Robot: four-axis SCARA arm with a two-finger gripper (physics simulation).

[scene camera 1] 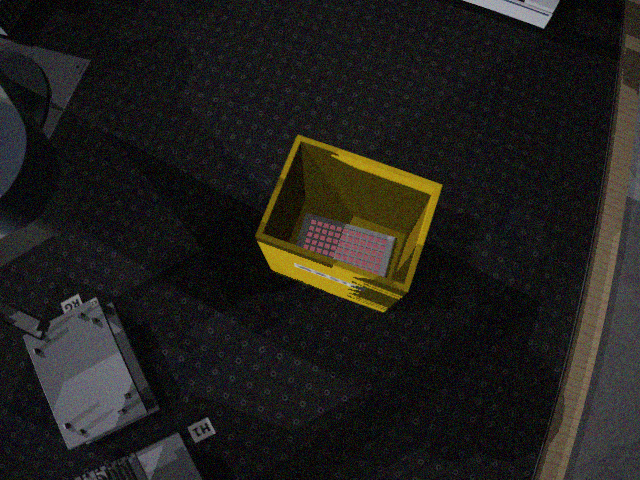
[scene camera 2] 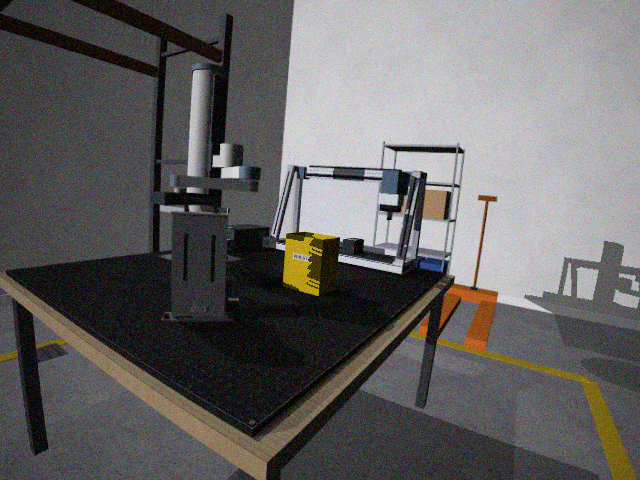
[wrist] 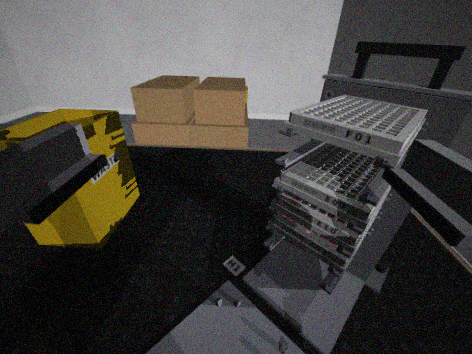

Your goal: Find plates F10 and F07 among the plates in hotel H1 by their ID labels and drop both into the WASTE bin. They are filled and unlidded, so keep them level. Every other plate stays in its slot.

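Frame: origin at the arm's base, x down, y right, z back, level; millimetres.
Where they show: gripper, fingertip midpoint: (scene camera 1: pixel 11 412) (scene camera 2: pixel 209 211) (wrist: pixel 244 150).
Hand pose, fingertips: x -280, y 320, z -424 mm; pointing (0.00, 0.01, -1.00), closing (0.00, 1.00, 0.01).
Note:
Things, the pixels of their top centre, and the offset from my fingertips.
- yellow WASTE bin at its top centre: (scene camera 1: pixel 350 209) (wrist: pixel 56 122) (scene camera 2: pixel 313 235) dx +68, dy -294, dz -222 mm
- plate with pink-filled wells, top centre: (scene camera 1: pixel 342 253) dx +247, dy -289, dz -223 mm
- H1 tag at its top centre: (scene camera 1: pixel 201 430) (wrist: pixel 234 265) dx +267, dy -2, dz -123 mm
The yellow WASTE bin (scene camera 1: pixel 330 286) (scene camera 2: pixel 302 268) (wrist: pixel 112 190) stands on the dark mat. A plate with pink-filled wells (scene camera 1: pixel 361 248) lies low inside it; its label is not readable. Hotel H1 (scene camera 2: pixel 199 279) shows its grey back panel in scene camera 2. In the wrist view, plate F01 (wrist: pixel 360 122) is at the top of H1's stack, with several plates (wrist: pixel 320 205) below it; some have reddish wells, and their labels are too dark to read. My gripper (wrist: pixel 244 150) is open and empty, its fingers wide apart; the right one appears beside the stack. F10 and F07 cannot be identified.
The flat grey RG stand (scene camera 1: pixel 87 382) (wrist: pixel 225 325) is beside H1. The H1 tag (scene camera 1: pixel 201 429) (wrist: pixel 234 265) lies on the mat. A white gantry machine (scene camera 2: pixel 336 261) stands at the back behind the bin. Cardboard boxes (wrist: pixel 162 105) (wrist: pixel 220 102) are beyond the table edge.

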